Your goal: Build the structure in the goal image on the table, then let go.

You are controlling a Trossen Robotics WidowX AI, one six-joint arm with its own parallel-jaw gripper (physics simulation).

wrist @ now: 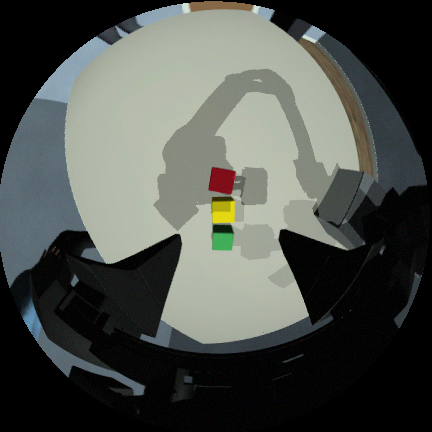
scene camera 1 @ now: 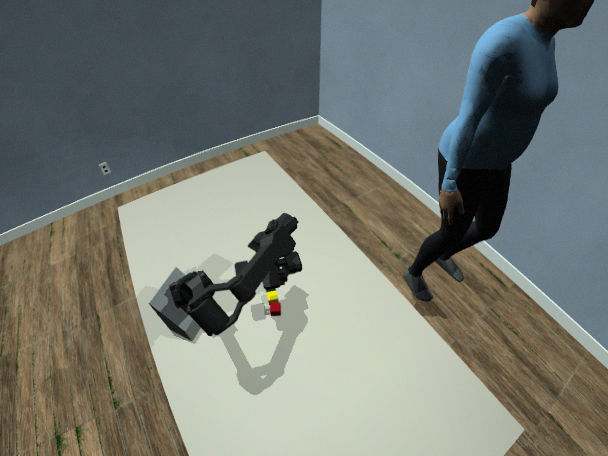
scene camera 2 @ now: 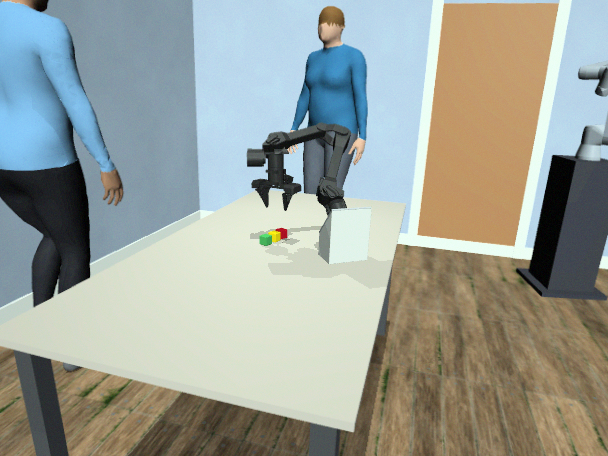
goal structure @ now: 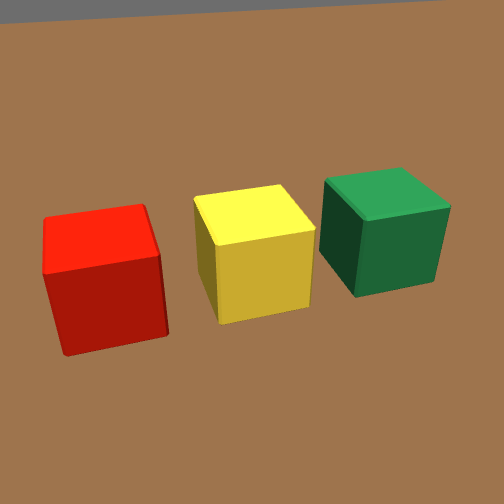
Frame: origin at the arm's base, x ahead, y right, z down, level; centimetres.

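Seen in the pictures: gripper, fingertip midpoint: (wrist: 231, 237) (scene camera 2: 276, 209); arm's base, link origin: (wrist: 375, 229) (scene camera 1: 181, 294) (scene camera 2: 340, 218).
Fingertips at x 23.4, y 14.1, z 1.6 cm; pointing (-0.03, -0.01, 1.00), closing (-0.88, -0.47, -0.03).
Offsets run from my fingertips to a thing's top centre. Level surfaces: height alone.
A red cube @[dx -1.7, dy +3.3, dz +8.8 cm] (scene camera 1: 275, 309) (scene camera 2: 282, 233) (wrist: 222, 180), a yellow cube @[dx +0.4, dy -0.6, dz +8.8 cm] (scene camera 1: 272, 296) (scene camera 2: 275, 236) (wrist: 223, 212) and a green cube @[dx +3.0, dy -4.9, dz +8.8 cm] (scene camera 2: 265, 240) (wrist: 223, 241) lie in a row on the table @[dz +12.1 cm] (scene camera 1: 400, 375) (scene camera 2: 225, 325) (wrist: 125, 125), yellow in the middle. Narrow gaps show between them in the wrist view, and the red cube is turned slightly. In scene camera 1 the arm hides most or all of the green cube. My gripper (scene camera 2: 276, 208) (wrist: 231, 237) is open and empty, pointing down, above the level of the cubes.
The arm's base stands by a grey block (scene camera 1: 172, 307) (scene camera 2: 350, 235) near one long table edge. A person in light blue (scene camera 1: 515, 100) (scene camera 2: 40, 100) is beside the opposite edge. Another person (scene camera 2: 335, 85) stands beyond the far end. A second arm's dark pedestal (scene camera 2: 570, 225) stands on the floor at right.
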